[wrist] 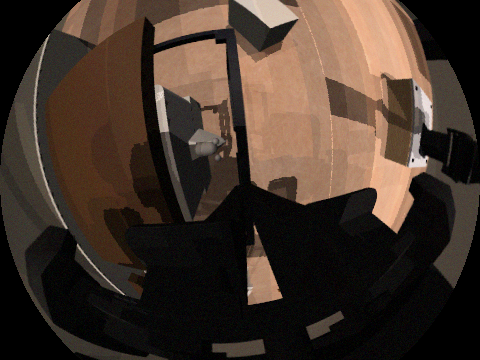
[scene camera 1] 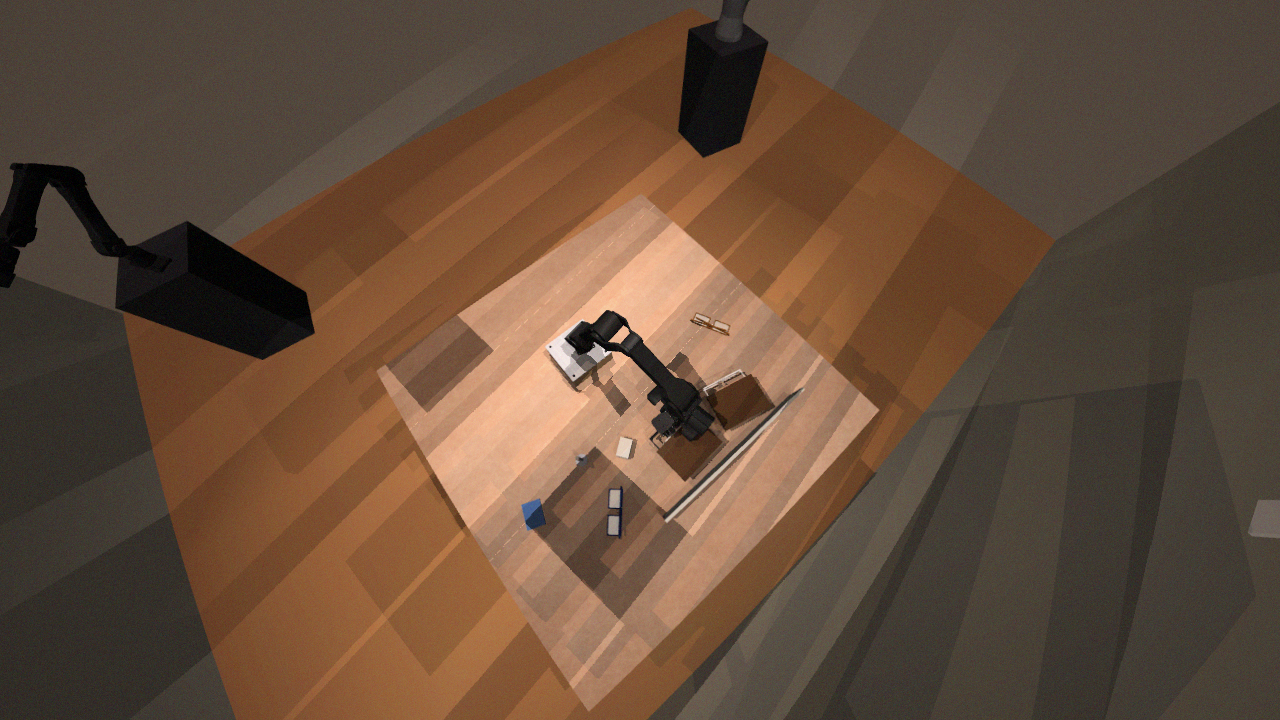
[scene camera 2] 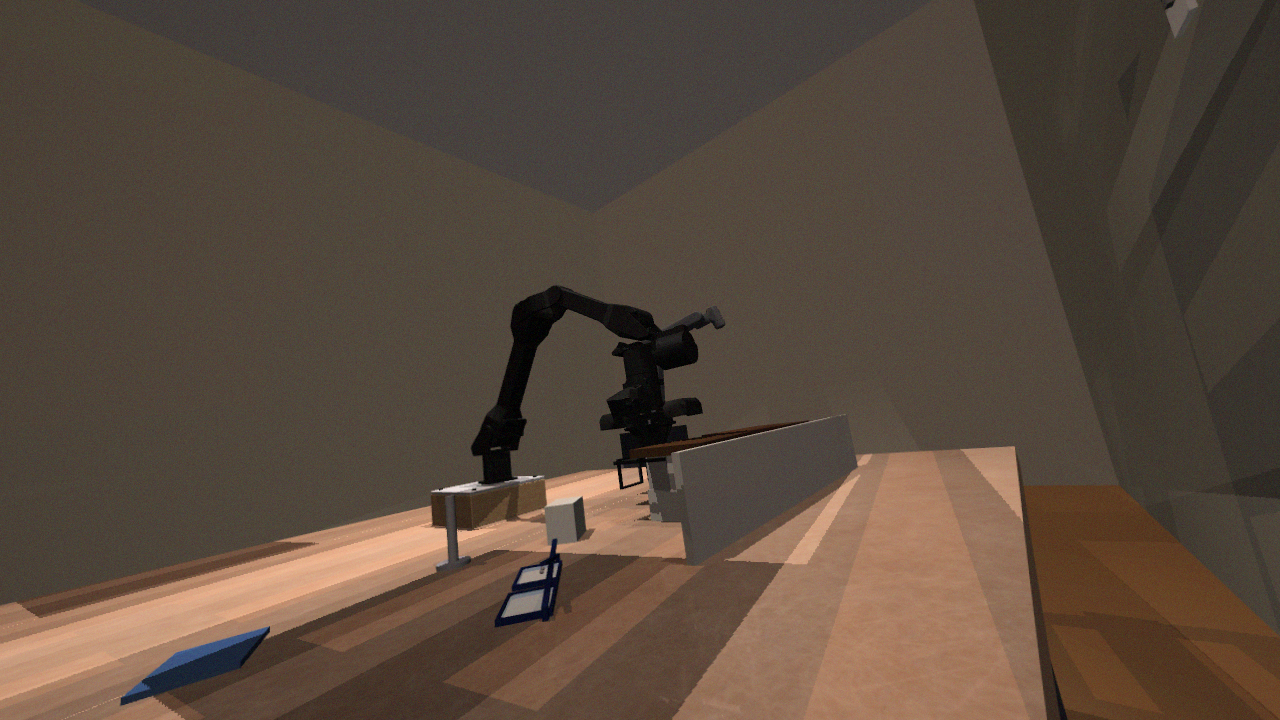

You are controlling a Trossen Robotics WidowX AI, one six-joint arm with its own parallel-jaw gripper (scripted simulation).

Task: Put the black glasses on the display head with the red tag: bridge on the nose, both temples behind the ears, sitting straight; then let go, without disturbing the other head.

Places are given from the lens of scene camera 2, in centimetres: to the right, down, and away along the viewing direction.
white cube (scene camera 2: 565, 519): -10, 22, 58
long grey panel (scene camera 2: 725, 490): 10, 15, 48
The marked spots on the long grey panel and the white cube are 23 cm apart.
